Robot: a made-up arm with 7 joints. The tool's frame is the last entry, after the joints. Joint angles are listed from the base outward.
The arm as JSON. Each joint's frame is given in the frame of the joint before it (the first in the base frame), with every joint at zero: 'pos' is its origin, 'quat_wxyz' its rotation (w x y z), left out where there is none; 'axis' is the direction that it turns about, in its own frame. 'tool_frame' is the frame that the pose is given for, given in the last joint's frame.
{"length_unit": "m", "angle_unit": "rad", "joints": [
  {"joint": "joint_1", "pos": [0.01, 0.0, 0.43], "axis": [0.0, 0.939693, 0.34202]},
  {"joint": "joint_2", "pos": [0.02, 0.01, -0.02], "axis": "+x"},
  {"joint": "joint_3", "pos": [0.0, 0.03, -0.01], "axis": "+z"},
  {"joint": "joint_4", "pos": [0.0, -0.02, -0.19], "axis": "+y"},
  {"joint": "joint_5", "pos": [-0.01, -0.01, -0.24], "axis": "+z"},
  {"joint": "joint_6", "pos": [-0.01, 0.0, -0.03], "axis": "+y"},
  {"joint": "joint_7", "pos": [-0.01, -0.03, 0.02], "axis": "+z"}
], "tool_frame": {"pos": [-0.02, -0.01, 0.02], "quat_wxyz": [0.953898, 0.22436, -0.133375, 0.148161]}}
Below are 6 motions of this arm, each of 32 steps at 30 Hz.
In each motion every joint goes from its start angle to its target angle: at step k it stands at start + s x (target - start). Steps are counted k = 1, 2, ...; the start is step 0. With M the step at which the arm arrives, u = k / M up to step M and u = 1 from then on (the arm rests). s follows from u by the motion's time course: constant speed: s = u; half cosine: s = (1 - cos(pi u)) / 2; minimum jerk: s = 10 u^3 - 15 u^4 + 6 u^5.
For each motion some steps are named. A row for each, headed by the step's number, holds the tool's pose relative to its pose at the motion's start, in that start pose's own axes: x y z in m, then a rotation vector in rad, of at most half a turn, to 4 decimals.
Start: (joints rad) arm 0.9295 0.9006 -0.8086 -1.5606 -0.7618 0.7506 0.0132
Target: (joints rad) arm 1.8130 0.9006 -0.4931 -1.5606 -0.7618 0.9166 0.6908
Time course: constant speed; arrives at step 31
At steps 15, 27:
15: -0.0136 -0.0360 0.1151 -0.1091 0.4679 0.2031
27: -0.0146 -0.0370 0.2124 -0.1317 0.8513 0.2494

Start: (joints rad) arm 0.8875 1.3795 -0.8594 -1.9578 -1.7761 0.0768 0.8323
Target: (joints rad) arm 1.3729 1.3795 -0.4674 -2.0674 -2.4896 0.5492 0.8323
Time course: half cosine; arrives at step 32
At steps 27, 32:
27: 0.0304 0.0025 0.0291 0.2149 -0.1316 -0.6408
32: 0.0321 0.0029 0.0309 0.2271 -0.1488 -0.6785

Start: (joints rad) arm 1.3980 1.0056 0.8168 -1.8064 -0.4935 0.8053 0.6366
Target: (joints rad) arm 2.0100 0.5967 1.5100 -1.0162 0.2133 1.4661 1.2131
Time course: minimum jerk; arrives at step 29
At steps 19, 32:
19: -0.1470 0.2242 -0.0595 1.4769 0.9002 -0.3072
32: -0.1503 0.3321 -0.0692 2.0334 0.9411 -0.2972

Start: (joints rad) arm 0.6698 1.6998 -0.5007 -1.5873 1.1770 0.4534 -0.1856
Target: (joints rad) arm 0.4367 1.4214 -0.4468 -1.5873 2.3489 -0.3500 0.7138
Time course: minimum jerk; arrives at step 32
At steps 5, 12, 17, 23, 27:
5: 0.0016 -0.0028 -0.0004 0.0000 -0.0022 0.0743
12: 0.0201 -0.0254 -0.0028 -0.0096 0.0064 0.6887
17: 0.0522 -0.0462 -0.0036 -0.0414 0.0741 1.3954
23: 0.0938 -0.0559 -0.0028 -0.0908 0.2158 2.1357
27: 0.1089 -0.0559 -0.0026 -0.1082 0.2854 2.3975

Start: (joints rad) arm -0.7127 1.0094 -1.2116 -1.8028 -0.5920 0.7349 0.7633
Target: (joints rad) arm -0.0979 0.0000 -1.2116 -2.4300 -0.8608 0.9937 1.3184
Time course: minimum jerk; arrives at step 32
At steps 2, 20, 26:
2: 0.0005 -0.0007 0.0004 -0.0007 0.0003 0.0038
20: 0.2281 -0.0637 0.1050 0.0485 0.2686 1.3248
26: 0.2861 -0.0223 0.1068 0.1885 0.3962 1.7494

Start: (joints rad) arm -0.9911 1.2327 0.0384 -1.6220 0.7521 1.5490 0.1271
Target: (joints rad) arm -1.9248 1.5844 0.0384 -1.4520 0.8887 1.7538 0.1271
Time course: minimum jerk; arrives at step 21
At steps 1, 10, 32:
1: 0.0002 0.0001 0.0001 0.0001 -0.0005 0.0004
10: 0.0886 0.0720 0.0815 0.0257 -0.2106 0.2315
32: 0.1137 0.1997 0.1968 0.0106 -0.4145 0.5753

